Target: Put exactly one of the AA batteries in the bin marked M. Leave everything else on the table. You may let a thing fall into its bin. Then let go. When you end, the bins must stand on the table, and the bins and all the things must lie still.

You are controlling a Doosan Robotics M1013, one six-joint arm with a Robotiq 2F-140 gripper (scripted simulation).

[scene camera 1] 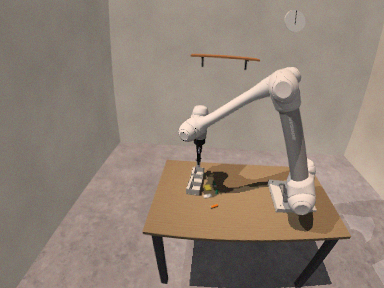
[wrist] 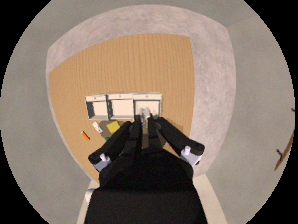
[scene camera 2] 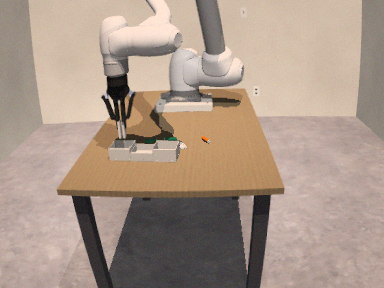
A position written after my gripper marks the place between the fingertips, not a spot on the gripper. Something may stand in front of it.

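Note:
My gripper (scene camera 2: 122, 137) is there for me to see, and I can find my gripper (wrist: 144, 111) in the wrist view too. There's also a grey bin row (scene camera 2: 163, 151), and the wrist view has the grey bin row (wrist: 119, 105) as well.

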